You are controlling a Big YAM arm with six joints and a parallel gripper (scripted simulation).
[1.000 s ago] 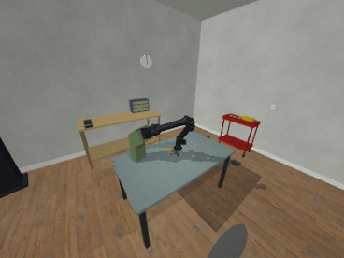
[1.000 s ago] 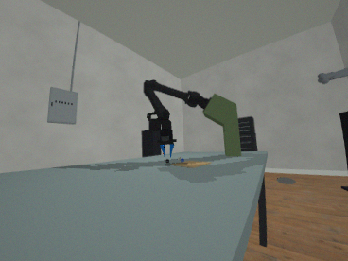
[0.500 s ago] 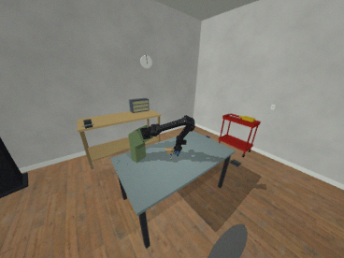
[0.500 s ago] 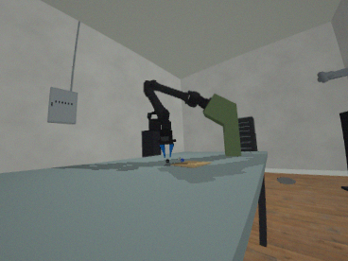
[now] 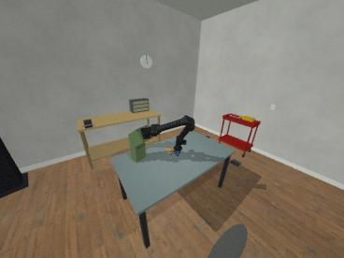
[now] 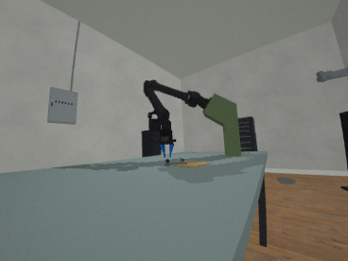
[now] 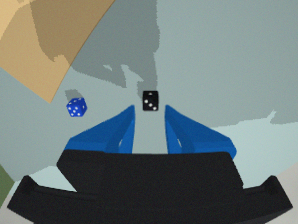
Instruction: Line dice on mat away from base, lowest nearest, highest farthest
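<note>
My gripper is now 3 cm above the black die. From my hand the other things lie so: blue die 7 cm to the left, 4 cm behind, 3 cm below; white die 10 cm behind, 3 cm below, 2 cm to the left; tan mat 15 cm to the left, 4 cm ahead, 3 cm below.
</note>
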